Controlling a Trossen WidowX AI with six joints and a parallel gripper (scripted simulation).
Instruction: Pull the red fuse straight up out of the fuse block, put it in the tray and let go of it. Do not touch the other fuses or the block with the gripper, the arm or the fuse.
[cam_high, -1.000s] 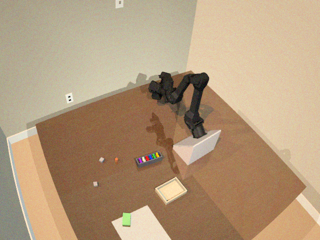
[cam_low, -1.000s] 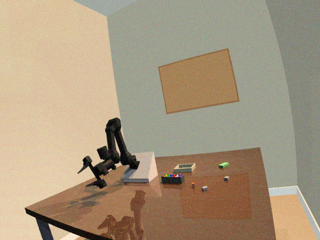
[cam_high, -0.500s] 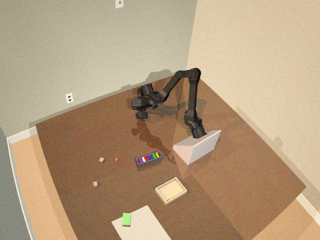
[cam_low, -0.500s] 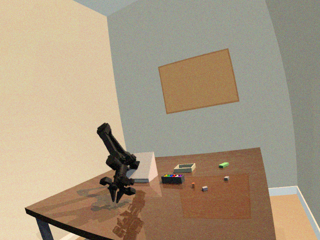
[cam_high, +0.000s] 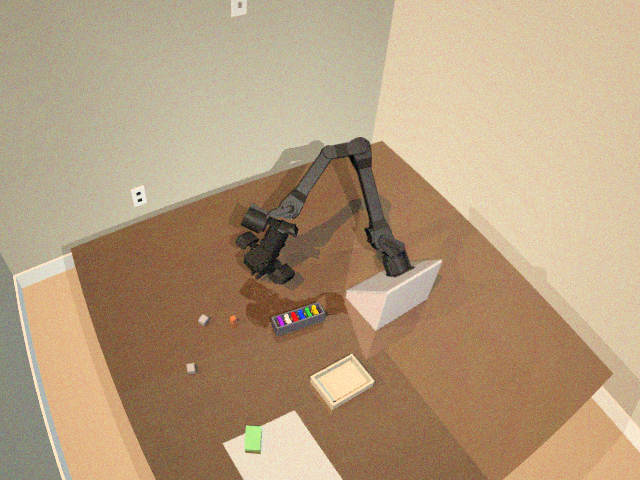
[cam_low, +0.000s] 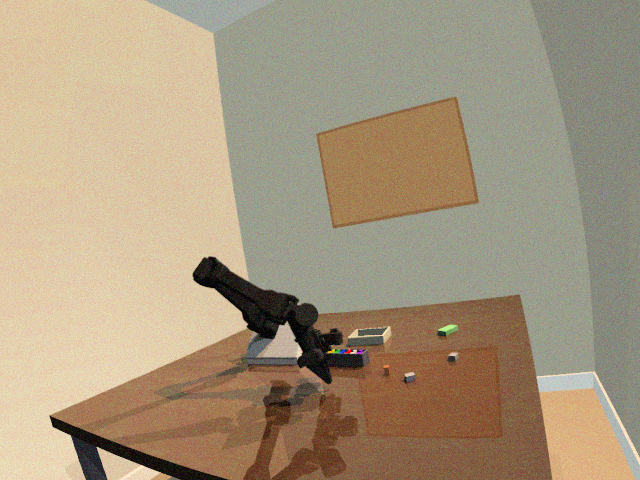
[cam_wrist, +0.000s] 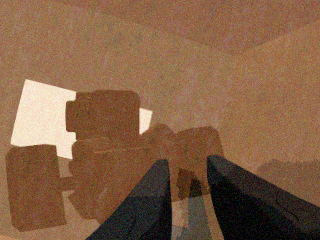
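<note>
Right now my gripper tip is 30 mm past the red fuse, 190 mm to the right of it and 10 mm below it. From my gripper tip the other things lie so: cream tray: 50 mm behind, 410 mm to the left, 20 mm below; then green block: 220 mm ahead, 450 mm to the left, 10 mm below; then orange piece: 120 mm ahead, 110 mm to the left, 10 mm below.
</note>
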